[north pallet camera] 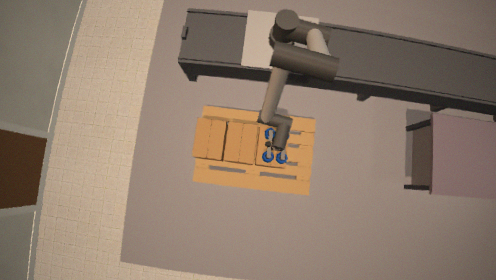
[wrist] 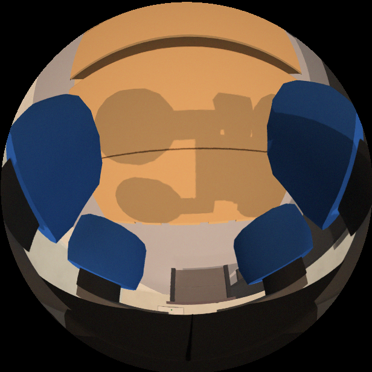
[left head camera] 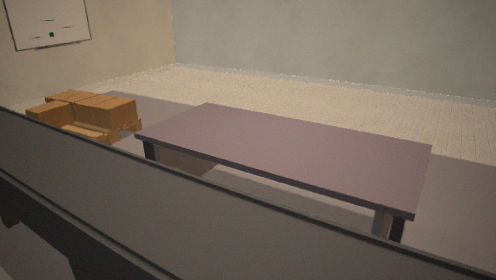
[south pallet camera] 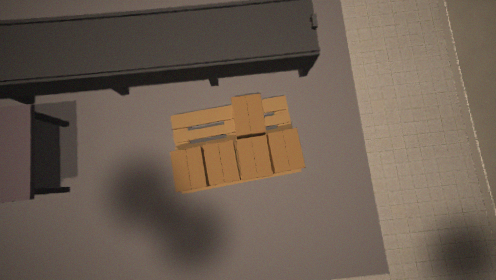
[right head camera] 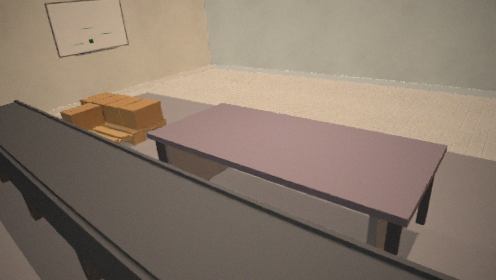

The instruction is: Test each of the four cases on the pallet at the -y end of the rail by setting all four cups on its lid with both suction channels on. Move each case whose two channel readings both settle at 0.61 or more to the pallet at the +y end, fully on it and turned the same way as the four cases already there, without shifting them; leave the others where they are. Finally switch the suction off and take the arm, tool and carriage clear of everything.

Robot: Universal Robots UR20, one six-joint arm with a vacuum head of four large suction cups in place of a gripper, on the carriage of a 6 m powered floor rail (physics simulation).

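Note:
In the north pallet camera, three brown cases stand in a row on the -y pallet (north pallet camera: 250, 185): the left case (north pallet camera: 210, 140), the middle case (north pallet camera: 241, 142) and the right case (north pallet camera: 261, 146) (wrist: 185, 85). My suction head (north pallet camera: 276, 145) (wrist: 187, 200) is over the right case, its blue cups above the lid with their shadows apart from them; it holds nothing. The fourth cup is hidden in the north view. On the +y pallet (south pallet camera: 202, 116) (right head camera: 112, 131), four cases stand in a row; a fifth case (south pallet camera: 248, 114) (left head camera: 50, 114) (right head camera: 82, 115) stands beside the row, turned the same way.
The carriage (north pallet camera: 255, 40) stands on the dark rail (north pallet camera: 400, 60) (south pallet camera: 150, 40) near its -y end. A mauve table (left head camera: 295, 145) (right head camera: 300, 150) (north pallet camera: 465, 155) stands between the pallets. The middle case's lid (wrist: 185, 20) shows beyond the right case in the wrist view.

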